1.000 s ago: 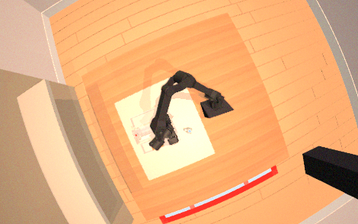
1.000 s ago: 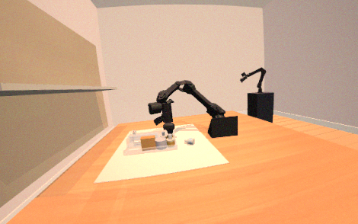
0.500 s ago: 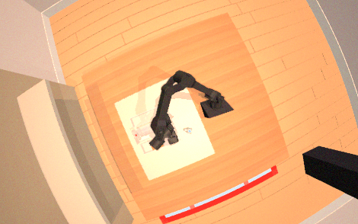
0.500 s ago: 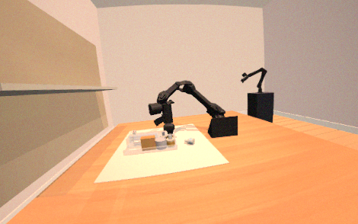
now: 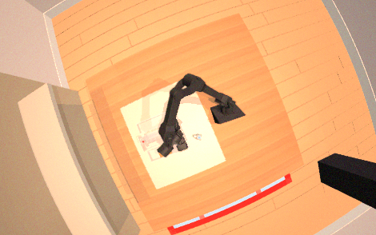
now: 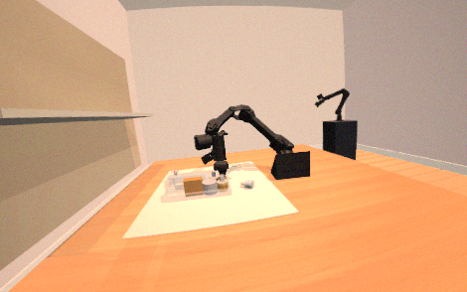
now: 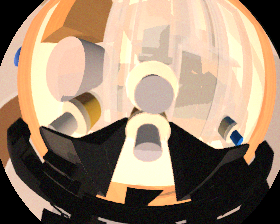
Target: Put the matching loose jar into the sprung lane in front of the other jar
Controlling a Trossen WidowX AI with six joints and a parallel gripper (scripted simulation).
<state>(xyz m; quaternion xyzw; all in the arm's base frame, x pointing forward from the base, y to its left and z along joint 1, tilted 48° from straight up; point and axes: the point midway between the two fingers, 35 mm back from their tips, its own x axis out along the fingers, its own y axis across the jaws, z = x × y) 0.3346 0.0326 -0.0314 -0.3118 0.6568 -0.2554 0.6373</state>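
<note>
Now: gripper tip 8 cm to the right of the grey can and 5 cm short of it. Also, from my gripper tip: wall shelf (50 cm ahead, 34 cm above, 5 cm to the left); brown block (12 cm ahead, 9 cm to the left, 1 cm above).
</note>
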